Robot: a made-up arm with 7 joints.
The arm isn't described. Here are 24 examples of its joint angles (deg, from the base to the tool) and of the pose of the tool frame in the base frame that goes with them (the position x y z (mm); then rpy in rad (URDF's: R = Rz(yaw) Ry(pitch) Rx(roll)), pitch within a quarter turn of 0, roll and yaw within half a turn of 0).
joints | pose
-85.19 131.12 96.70 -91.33 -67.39 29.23 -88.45 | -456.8 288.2 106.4 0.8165 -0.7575 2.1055
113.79 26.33 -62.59 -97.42 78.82 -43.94 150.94 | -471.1 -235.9 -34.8 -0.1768 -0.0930 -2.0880
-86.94 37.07 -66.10 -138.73 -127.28 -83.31 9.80 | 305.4 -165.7 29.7 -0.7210 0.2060 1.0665
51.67 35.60 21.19 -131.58 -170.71 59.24 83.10 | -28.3 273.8 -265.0 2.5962 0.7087 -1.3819
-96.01 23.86 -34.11 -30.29 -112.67 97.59 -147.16 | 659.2 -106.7 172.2 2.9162 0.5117 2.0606
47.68 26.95 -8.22 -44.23 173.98 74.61 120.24 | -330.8 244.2 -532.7 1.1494 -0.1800 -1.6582
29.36 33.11 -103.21 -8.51 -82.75 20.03 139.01 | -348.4 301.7 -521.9 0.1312 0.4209 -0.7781
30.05 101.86 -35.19 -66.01 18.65 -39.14 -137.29 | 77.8 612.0 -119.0 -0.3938 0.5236 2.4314
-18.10 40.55 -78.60 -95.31 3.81 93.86 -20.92 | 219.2 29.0 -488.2 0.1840 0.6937 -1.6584
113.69 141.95 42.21 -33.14 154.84 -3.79 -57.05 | 360.4 575.8 -102.4 1.1339 -0.3443 -0.4944
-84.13 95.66 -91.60 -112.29 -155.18 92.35 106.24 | 382.6 266.0 45.8 1.9455 0.9450 2.8941
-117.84 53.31 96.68 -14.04 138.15 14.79 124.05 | 476.7 338.1 379.6 -2.8368 -0.8712 -2.4794
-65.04 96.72 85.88 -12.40 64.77 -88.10 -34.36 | 81.8 660.6 206.1 -1.0065 -0.1292 -1.9526
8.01 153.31 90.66 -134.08 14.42 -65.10 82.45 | 48.6 -116.1 348.5 0.1583 -0.3480 3.1202
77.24 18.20 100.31 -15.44 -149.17 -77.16 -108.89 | -679.9 107.9 -107.5 0.0349 -0.4824 -2.2606
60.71 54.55 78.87 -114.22 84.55 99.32 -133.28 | -70.2 451.7 50.6 0.1483 0.2356 -1.8481
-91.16 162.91 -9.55 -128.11 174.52 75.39 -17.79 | -204.7 103.4 325.5 0.6700 -0.7955 -1.2890
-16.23 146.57 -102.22 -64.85 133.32 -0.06 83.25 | -90.0 545.3 305.0 -1.3388 -0.7698 3.0349
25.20 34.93 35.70 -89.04 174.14 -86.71 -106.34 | 61.8 439.1 -339.7 0.2814 -0.8136 1.7871
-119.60 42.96 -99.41 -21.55 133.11 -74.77 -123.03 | 596.9 43.8 353.6 -3.1033 -0.2720 -1.2155
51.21 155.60 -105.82 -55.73 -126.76 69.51 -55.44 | 160.8 483.6 406.9 0.6909 -0.3808 0.7551
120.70 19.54 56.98 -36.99 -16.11 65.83 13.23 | -617.5 53.4 286.3 2.3537 -0.1718 2.2073
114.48 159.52 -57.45 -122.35 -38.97 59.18 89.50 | 3.5 423.1 -31.0 -0.5692 0.8082 -1.8009
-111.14 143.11 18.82 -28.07 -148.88 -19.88 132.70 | -430.5 514.6 166.9 -2.2363 -0.9646 -2.0137
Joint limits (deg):
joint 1: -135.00..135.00
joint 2: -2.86..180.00
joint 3: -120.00..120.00
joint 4: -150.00..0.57
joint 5: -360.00..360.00
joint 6: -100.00..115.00
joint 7: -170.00..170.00
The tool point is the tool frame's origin. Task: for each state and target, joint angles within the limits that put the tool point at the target. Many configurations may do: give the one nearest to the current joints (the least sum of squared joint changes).
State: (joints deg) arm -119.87 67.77 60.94 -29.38 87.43 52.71 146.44
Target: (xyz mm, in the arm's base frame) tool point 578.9 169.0 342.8
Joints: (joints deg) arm -108.64 34.28 59.56 -24.48 87.43 52.71 146.44
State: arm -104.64 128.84 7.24 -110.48 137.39 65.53 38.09
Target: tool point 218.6 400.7 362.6
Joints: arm -70.38 112.21 -30.57 -81.75 137.39 65.53 38.09
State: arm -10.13 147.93 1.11 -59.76 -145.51 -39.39 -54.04
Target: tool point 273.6 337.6 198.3
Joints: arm -6.75 135.91 -25.55 -110.04 -145.51 -39.39 -54.04
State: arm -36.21 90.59 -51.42 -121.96 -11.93 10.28 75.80
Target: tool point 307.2 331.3 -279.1
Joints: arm -21.59 78.47 -62.33 -96.61 -11.93 10.28 75.80
